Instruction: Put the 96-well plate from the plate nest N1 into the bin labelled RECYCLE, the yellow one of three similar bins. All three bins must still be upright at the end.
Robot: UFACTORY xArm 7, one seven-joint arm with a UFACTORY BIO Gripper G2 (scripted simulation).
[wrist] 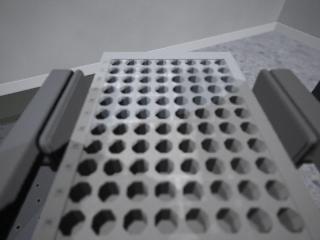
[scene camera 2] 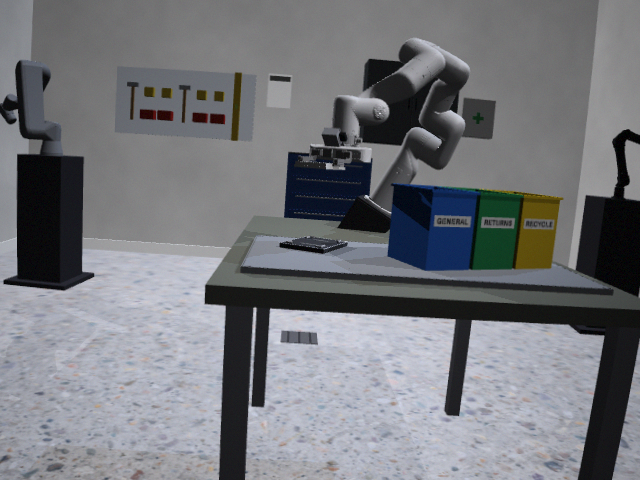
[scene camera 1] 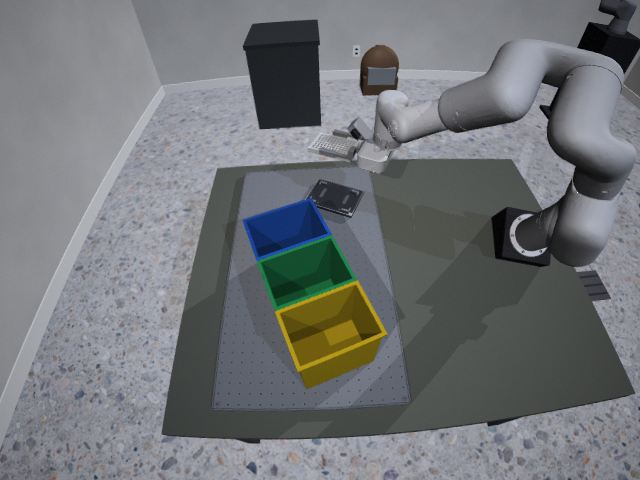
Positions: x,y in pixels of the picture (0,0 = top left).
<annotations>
green returns bin: scene camera 2 496,217; scene camera 1 306,271; not seen in the wrist view (out of frame)
blue general bin: scene camera 2; scene camera 1; not seen in the wrist view (out of frame)
yellow recycle bin: scene camera 2 538,214; scene camera 1 339,321; not seen in the wrist view (out of frame)
same spot on blue general bin: [scene camera 1: 285,228] = [scene camera 2: 407,217]
</annotations>
